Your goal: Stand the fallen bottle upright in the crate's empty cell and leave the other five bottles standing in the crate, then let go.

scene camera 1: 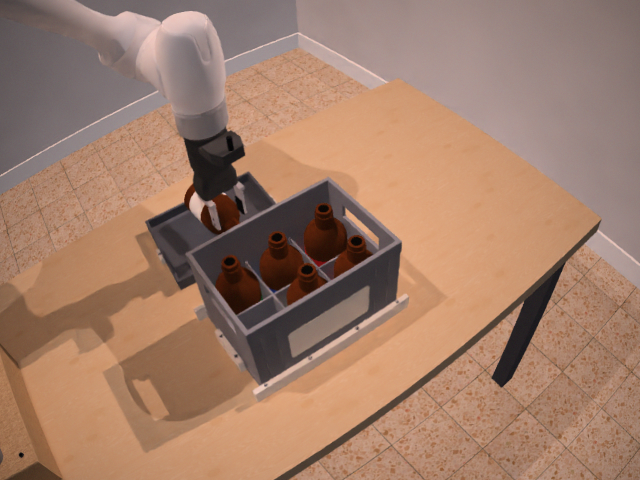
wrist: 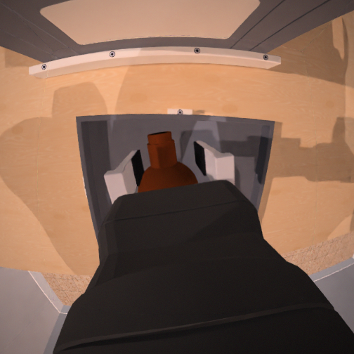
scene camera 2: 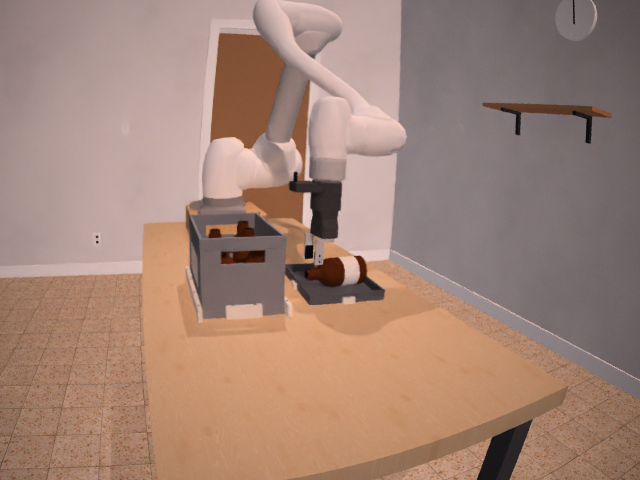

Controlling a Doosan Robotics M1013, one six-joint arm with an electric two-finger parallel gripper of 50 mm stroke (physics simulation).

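Where they show: gripper, fingertip midpoint: (scene camera 1: 229, 218) (scene camera 2: 313, 261); arm's base, link origin: (scene camera 2: 222, 209).
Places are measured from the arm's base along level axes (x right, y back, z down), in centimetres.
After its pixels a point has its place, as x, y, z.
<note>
The fallen brown bottle (scene camera 1: 227, 215) @(-26.8, -61.7, 2.9) (scene camera 2: 333, 272) @(-29.5, -64.4, 4.0) (wrist: 165, 175) with a white label lies on its side in the grey tray (scene camera 1: 173, 236) @(-32.7, -50.4, 8.8) (scene camera 2: 325, 297) @(-26.1, -72.5, 7.6) (wrist: 115, 135), its neck towards the crate. My gripper (scene camera 1: 229, 212) @(-24.8, -61.7, 2.0) (scene camera 2: 313, 253) @(-24.8, -61.7, 2.0) (wrist: 167, 156) is open and empty, pointing down just above the bottle's neck and shoulder, one finger to either side in the wrist view. The grey crate (scene camera 1: 268, 353) @(6.8, -57.2, -0.8) (scene camera 2: 242, 284) @(-6.7, -79.9, 1.8) (wrist: 25, 30) holds the other bottles (scene camera 1: 279, 266) @(-6.1, -64.6, -2.9) upright. Its empty cell (scene camera 1: 259, 312) @(-2.7, -59.1, 2.1) is at the near left corner in scene camera 1. My palm hides the bottle's base end in the wrist view.
The crate's tall walls rise close beside the tray. White rails (scene camera 1: 330, 348) @(6.0, -67.3, 6.4) (wrist: 155, 56) with screws run along the crate's foot. A small white clip (scene camera 2: 348, 299) @(-31.6, -72.6, 8.2) holds the tray's edge. The wooden table (scene camera 1: 465, 206) @(-12.8, -107.3, 9.3) (scene camera 2: 361, 392) @(-24.5, -112.2, 9.3) bears both. A wall shelf (scene camera 2: 542, 108) hangs at the right.
</note>
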